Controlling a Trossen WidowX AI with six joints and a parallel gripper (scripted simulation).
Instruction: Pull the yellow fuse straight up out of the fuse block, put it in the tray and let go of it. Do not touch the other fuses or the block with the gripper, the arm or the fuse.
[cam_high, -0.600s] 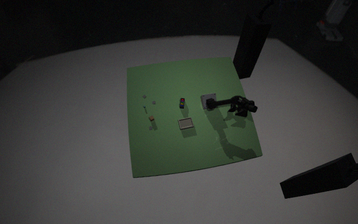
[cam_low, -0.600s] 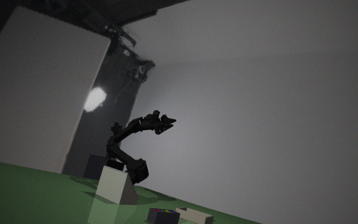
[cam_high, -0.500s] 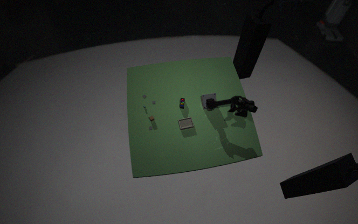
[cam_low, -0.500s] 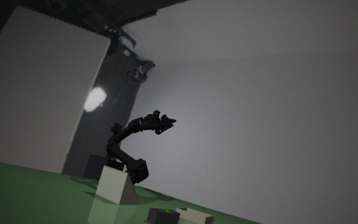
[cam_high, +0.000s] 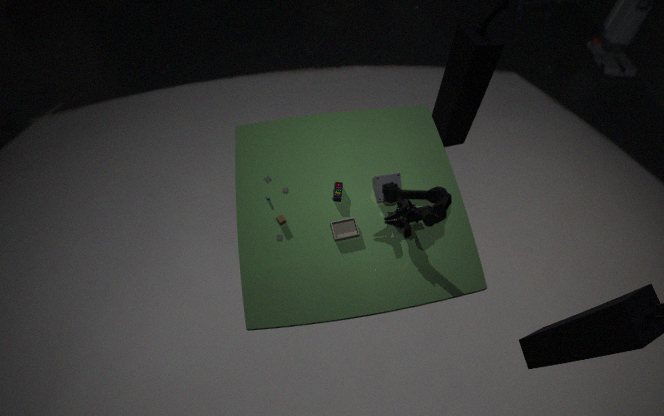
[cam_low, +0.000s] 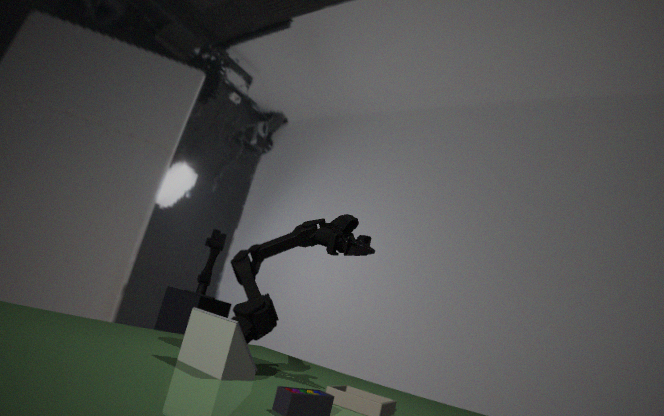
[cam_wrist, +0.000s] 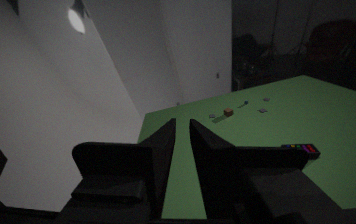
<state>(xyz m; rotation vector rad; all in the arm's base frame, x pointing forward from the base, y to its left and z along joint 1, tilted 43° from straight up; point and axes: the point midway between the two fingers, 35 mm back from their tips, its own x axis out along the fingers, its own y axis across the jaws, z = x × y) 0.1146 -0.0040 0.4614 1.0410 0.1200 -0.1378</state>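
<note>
The yellow fuse lies 370 mm to the right of my gripper tip, 370 mm below it and 90 mm ahead of it. The rest, counted from my gripper tip: tray 390 mm below, 160 mm to the right, 110 mm ahead.
</note>
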